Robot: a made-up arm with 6 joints. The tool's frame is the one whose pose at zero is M. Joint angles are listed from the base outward.
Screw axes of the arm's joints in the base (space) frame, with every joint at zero. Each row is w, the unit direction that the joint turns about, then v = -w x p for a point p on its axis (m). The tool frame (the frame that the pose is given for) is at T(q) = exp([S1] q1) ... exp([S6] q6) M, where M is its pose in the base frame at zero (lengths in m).
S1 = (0, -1, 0, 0.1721, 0, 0)
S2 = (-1, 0, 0, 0, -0.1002, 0.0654)
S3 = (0, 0, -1, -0.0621, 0.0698, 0)
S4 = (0, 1, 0, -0.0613, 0, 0.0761)
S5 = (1, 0, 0, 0, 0.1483, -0.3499)
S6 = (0, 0, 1, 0.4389, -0.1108, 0)
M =
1 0 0 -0.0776
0 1 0 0.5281
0 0 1 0.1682
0 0 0 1
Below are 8 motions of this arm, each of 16 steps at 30 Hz.
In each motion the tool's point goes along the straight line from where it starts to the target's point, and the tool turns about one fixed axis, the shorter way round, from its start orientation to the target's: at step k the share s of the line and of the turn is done. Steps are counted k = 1, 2, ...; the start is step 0. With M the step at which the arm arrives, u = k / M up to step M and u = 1 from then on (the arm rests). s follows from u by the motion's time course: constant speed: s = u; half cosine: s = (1 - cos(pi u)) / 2; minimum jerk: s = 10 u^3 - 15 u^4 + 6 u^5.
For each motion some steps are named. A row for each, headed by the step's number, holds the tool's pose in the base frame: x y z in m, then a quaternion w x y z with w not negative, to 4 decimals.
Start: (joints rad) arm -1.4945 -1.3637 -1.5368 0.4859 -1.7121 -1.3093
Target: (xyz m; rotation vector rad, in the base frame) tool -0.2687 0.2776 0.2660 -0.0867 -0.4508 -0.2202
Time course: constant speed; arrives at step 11
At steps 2, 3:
2: -0.1793 0.3051 0.3409 0.9565 -0.0365 -0.1074 -0.2689
3: -0.1892 0.3021 0.3326 0.9596 -0.0373 -0.1205 -0.2515

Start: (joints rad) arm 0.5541 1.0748 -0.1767 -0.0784 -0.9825 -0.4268
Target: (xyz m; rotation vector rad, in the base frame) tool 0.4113 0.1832 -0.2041 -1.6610 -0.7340 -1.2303
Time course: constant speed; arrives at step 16
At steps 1, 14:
1: 0.2056 0.1312 -0.3049 0.4470 -0.7815 -0.3470 -0.2627
14: 0.3839 0.1763 -0.2175 0.4571 -0.6910 -0.3056 -0.4692

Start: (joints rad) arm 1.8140 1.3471 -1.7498 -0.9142 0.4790 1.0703
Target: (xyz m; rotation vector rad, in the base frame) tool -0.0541 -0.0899 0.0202 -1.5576 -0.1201 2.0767
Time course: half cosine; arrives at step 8
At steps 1, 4, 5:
1: -0.0559 -0.0663 0.0052 0.3713 -0.5534 -0.0156 0.7454
4: -0.0550 -0.0776 0.0124 0.3222 -0.5658 -0.0295 0.7584
5: -0.0547 -0.0823 0.0154 0.3017 -0.5705 -0.0353 0.7631

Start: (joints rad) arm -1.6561 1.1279 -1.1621 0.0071 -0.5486 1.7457
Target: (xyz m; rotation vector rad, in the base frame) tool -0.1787 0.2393 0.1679 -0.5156 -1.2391 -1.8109
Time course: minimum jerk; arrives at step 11
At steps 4, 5, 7, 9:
4: -0.0959 0.2139 0.2657 0.4518 -0.3334 -0.3967 -0.7262
5: -0.1136 0.2193 0.2449 0.4480 -0.3070 -0.4189 -0.7277
7: -0.1501 0.2305 0.2017 0.4385 -0.2512 -0.4634 -0.7280
9: -0.1737 0.2378 0.1738 0.4311 -0.2144 -0.4908 -0.7262

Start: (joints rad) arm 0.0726 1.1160 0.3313 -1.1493 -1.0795 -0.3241
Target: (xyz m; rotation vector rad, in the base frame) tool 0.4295 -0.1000 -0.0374 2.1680 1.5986 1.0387
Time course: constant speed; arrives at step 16
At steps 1, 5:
1: 0.3038 0.0484 -0.2793 0.2259 -0.6823 -0.6626 -0.2108
5: 0.3373 0.0088 -0.2148 0.1331 -0.7106 -0.6425 -0.2542

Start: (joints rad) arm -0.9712 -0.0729 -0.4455 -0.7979 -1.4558 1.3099
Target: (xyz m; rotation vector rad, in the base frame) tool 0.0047 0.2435 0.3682 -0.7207 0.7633 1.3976
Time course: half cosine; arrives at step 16
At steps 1, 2, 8, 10, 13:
1: -0.1696 0.2554 0.3210 0.5958 -0.4082 0.2922 0.6269
2: -0.1646 0.2550 0.3224 0.5972 -0.4056 0.2935 0.6267
8: -0.0833 0.2495 0.3444 0.6195 -0.3632 0.3138 0.6211
10: -0.0496 0.2472 0.3535 0.6283 -0.3454 0.3220 0.6183
13: -0.0101 0.2445 0.3642 0.6382 -0.3242 0.3314 0.6147

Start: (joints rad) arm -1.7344 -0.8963 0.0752 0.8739 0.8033 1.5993
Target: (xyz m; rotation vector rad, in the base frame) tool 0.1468 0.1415 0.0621 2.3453 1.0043 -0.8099
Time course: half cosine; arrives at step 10
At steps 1, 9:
1: 0.0811 0.1761 0.0766 0.4187 0.8223 0.1944 -0.3329
9: 0.1452 0.1424 0.0625 0.2353 0.8526 0.3611 -0.2957

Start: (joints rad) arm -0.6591 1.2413 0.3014 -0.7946 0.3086 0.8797
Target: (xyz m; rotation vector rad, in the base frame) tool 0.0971 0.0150 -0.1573 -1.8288 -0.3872 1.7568
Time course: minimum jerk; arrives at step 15
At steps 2, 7, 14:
2: -0.2494 0.0965 -0.1332 0.6459 -0.3935 0.0724 0.6502
7: -0.1015 0.0618 -0.1435 0.5075 -0.5352 -0.0213 0.6749
14: 0.0962 0.0152 -0.1572 0.2853 -0.6829 -0.1441 0.6568

